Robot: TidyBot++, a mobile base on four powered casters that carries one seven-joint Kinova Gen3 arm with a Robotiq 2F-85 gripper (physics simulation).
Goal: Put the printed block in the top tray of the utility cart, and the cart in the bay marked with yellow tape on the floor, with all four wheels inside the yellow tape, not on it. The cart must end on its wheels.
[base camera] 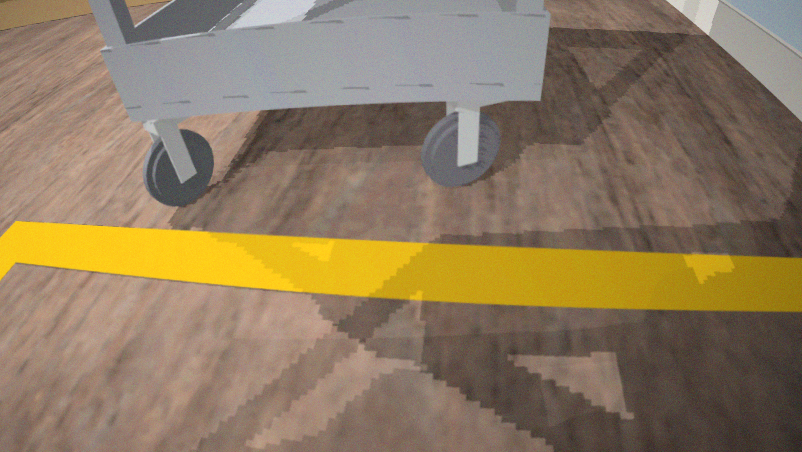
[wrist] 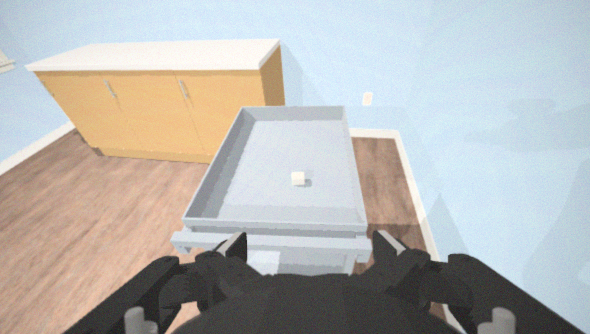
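Observation:
The grey utility cart (base camera: 336, 64) (wrist: 275, 223) stands upright on its wheels. The small whitish block (wrist: 298, 178) lies in the cart's top tray (wrist: 295, 142). The cart's handle bar (wrist: 300, 243) runs across its near end. In the base camera view the two near wheels (base camera: 178, 167) (base camera: 460, 148) stand on the floor beyond the yellow tape (base camera: 224, 258), outside the marked bay. The far wheels do not show. My gripper (wrist: 309, 245) is open and empty, its fingertips to either side of the handle bar in the wrist view; the depth between them is hard to tell.
A wooden cabinet (wrist: 150, 110) with a white top stands behind the cart to the left. A light blue wall (wrist: 475, 125) with a white baseboard (wrist: 417, 192) runs along the right side, and another wall stands behind. A white outlet (wrist: 367, 98) is on the back wall.

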